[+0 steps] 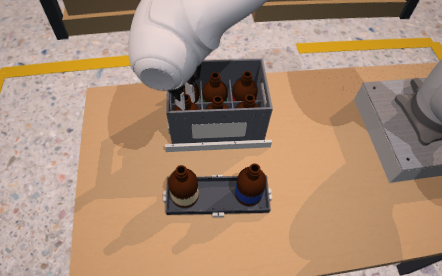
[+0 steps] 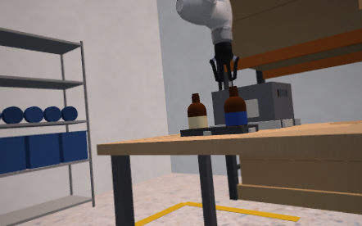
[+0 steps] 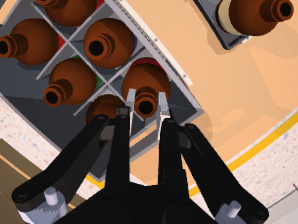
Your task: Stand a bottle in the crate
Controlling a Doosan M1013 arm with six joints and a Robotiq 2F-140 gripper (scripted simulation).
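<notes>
My gripper is now 10 cm above the grey crate, 9 cm past it and 3 cm to the left of it. Round my hand: dark tray (22 cm to the left, 17 cm below, 4 cm behind).
</notes>
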